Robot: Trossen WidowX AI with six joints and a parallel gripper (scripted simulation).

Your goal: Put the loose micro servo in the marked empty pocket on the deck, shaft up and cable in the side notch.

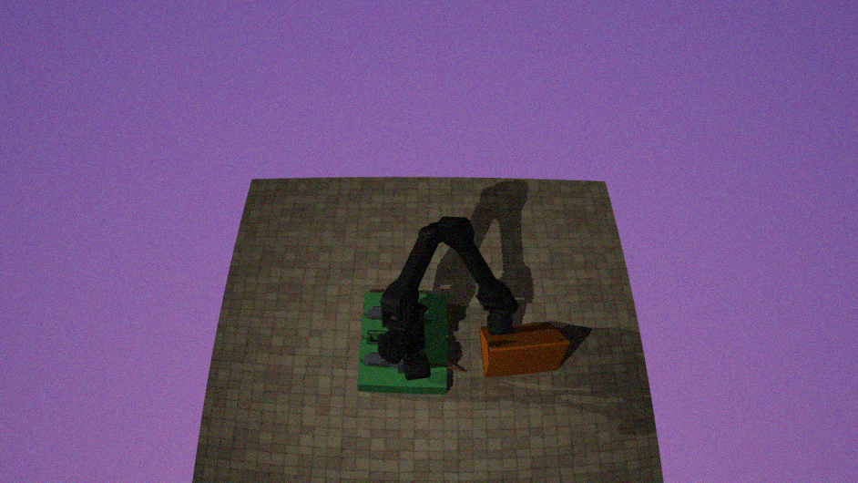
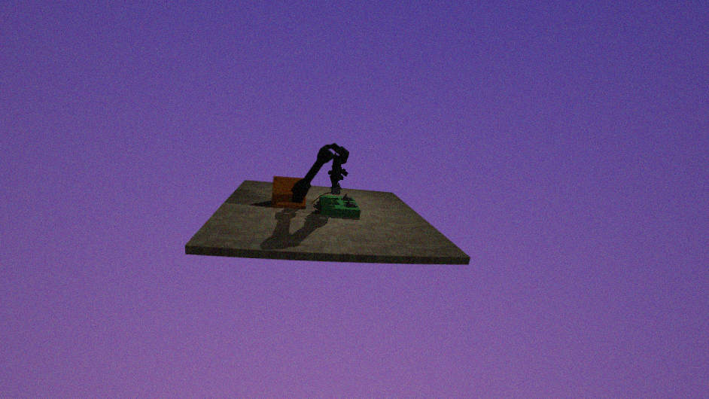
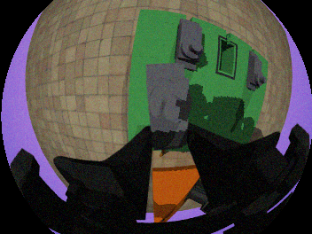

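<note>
My gripper tip is 100 mm to the left of the green deck, 100 mm above it and 10 mm past it.
</note>
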